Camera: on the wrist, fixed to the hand. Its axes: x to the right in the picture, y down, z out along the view.
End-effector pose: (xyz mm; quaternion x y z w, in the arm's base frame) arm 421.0 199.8 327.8 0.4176 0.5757 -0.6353 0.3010
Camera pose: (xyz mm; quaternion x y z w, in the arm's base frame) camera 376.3 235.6 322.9 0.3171 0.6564 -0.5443 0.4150
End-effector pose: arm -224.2 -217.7 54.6 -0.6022 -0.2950 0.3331 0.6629
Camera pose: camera -181.9 -213.1 93.2 -0.6911 -0.3894 0.3192 0.5184
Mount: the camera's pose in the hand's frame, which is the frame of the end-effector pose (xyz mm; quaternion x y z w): 28.8 -41.8 -26.9 -0.1815 -0.0672 0.0083 0.9811
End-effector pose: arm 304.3 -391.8 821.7 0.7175 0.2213 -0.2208 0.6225
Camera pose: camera 303.8 -358.6 774.8 0.5779 0.2094 -0.2195 0.7576
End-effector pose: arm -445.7 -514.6 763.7 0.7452 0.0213 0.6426 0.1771
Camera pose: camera -458.5 -461.6 781.9 0.7423 -0.1138 0.5857 0.3051
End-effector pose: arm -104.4 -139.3 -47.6 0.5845 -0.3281 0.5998 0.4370
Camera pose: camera -75.7 -94.1 -26.8 0.5317 -0.4650 0.4932 0.5078
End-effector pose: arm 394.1 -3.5 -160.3 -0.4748 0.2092 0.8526 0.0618
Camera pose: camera 412.3 20.5 -209.2 0.4180 -0.0503 -0.9069 0.0186
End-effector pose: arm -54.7 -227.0 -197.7 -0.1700 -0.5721 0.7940 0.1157
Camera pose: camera -70.7 -179.4 -169.8 -0.1392 -0.7117 0.6875 0.0376
